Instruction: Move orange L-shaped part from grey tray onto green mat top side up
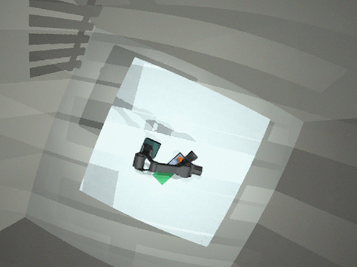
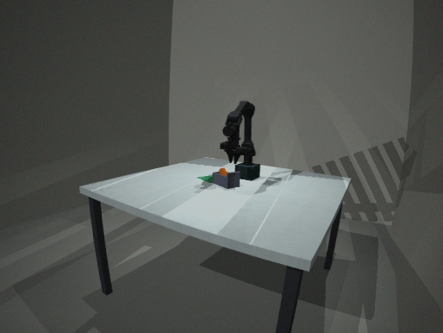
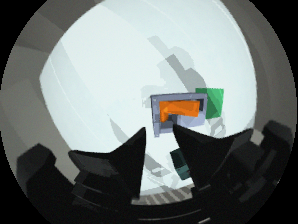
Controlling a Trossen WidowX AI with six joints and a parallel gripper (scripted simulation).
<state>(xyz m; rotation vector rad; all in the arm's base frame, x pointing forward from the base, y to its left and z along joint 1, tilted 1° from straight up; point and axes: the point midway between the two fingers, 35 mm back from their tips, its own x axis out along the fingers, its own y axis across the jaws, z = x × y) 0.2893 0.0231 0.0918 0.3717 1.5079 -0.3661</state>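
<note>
Right now the orange L-shaped part is 100 mm below my gripper tip, 40 mm to the right of it and 30 mm behind it. The rest, counted from my gripper tip: green mat: 200 mm to the right, 160 mm below, 110 mm behind.
</note>
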